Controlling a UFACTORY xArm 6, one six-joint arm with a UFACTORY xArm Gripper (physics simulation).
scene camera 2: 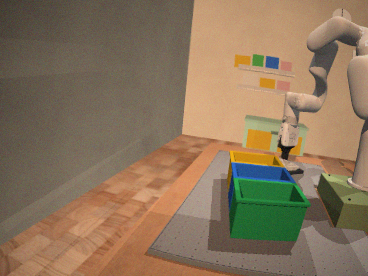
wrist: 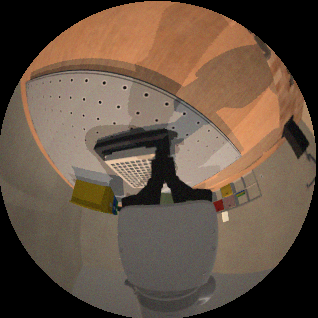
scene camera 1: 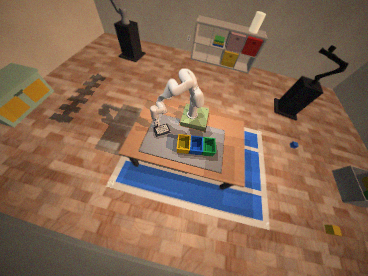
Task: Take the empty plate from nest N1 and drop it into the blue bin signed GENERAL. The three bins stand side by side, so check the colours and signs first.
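Seen in the pictures: gripper, fingertip midpoint: point(scene camera 2: 283, 160) point(wrist: 162, 154) point(scene camera 1: 156, 127); arm's base, origin of the base link: point(scene camera 2: 363, 185) point(scene camera 1: 192, 114).
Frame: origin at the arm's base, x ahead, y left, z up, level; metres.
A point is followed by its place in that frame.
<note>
The pale plate with a grid of wells point(scene camera 1: 161, 129) {x 0.317, y -0.245, z -0.041 m} point(wrist: 131, 169) {x 0.334, y -0.258, z -0.038 m} sits in a dark nest point(wrist: 129, 142) {x 0.357, y -0.302, z -0.051 m} point(scene camera 2: 298, 171) {x 0.235, y -0.205, z -0.053 m} on the grey board. My gripper point(scene camera 1: 156, 124) {x 0.308, y -0.311, z -0.045 m} point(scene camera 2: 285, 156) {x 0.308, y -0.311, z -0.045 m} point(wrist: 162, 154) {x 0.308, y -0.311, z -0.045 m} is shut and empty, low at the nest's side. In the wrist view its black fingers cover the plate's right side and blend with the dark nest, so contact cannot be told. The blue bin point(scene camera 1: 196, 144) {x 0.323, y 0.171, z -0.058 m} point(scene camera 2: 260, 172) {x 0.372, y 0.116, z 0.017 m} stands between the yellow bin point(scene camera 1: 183, 144) {x 0.381, y 0.042, z -0.058 m} point(scene camera 2: 256, 158) {x 0.405, y -0.010, z 0.022 m} point(wrist: 92, 195) {x 0.403, y -0.017, z -0.015 m} and the green bin point(scene camera 1: 209, 146) {x 0.288, y 0.310, z -0.057 m} point(scene camera 2: 267, 220) {x 0.313, y 0.351, z -0.010 m}. No bin sign or nest label is legible.
The grey perforated board point(scene camera 1: 160, 149) {x 0.529, y -0.154, z -0.063 m} point(scene camera 2: 185, 235) {x 0.475, y 0.411, z -0.063 m} point(wrist: 65, 110) {x 0.474, y -0.304, z -0.063 m} lies on the wooden table point(scene camera 1: 234, 150) {x 0.208, y 0.589, z -0.076 m} point(wrist: 135, 30). The arm's green base block point(scene camera 1: 195, 118) {x 0.041, y 0.054, z 0.004 m} point(scene camera 2: 345, 200) {x 0.105, y 0.181, z 0.004 m} stands behind the bins. A cube shelf point(scene camera 1: 225, 26) and black pedestals point(scene camera 1: 128, 40) point(scene camera 1: 301, 96) stand on the floor away from the table.
</note>
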